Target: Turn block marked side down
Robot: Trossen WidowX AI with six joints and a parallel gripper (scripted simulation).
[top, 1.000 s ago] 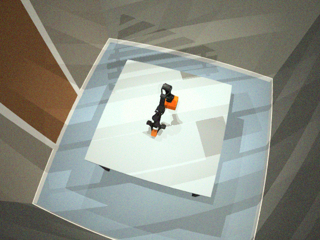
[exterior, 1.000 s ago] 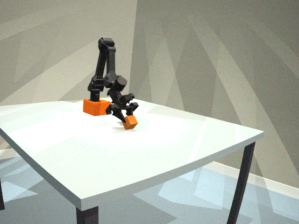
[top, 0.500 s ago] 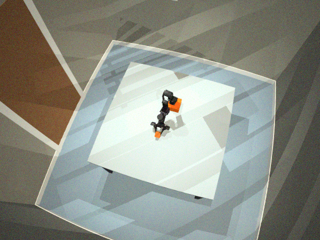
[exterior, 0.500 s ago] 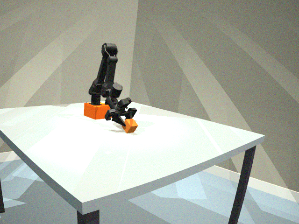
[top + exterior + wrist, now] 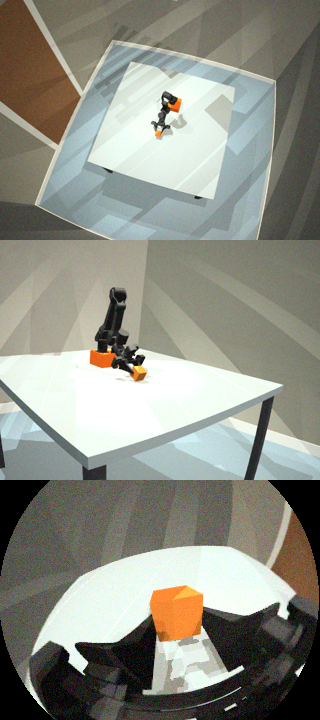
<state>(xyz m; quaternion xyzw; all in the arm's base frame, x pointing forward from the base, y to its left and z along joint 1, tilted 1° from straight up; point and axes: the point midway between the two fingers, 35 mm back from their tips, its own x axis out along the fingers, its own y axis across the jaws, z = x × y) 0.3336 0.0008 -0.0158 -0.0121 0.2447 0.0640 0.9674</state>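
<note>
The orange block is 1 cm below my gripper tip.
</note>
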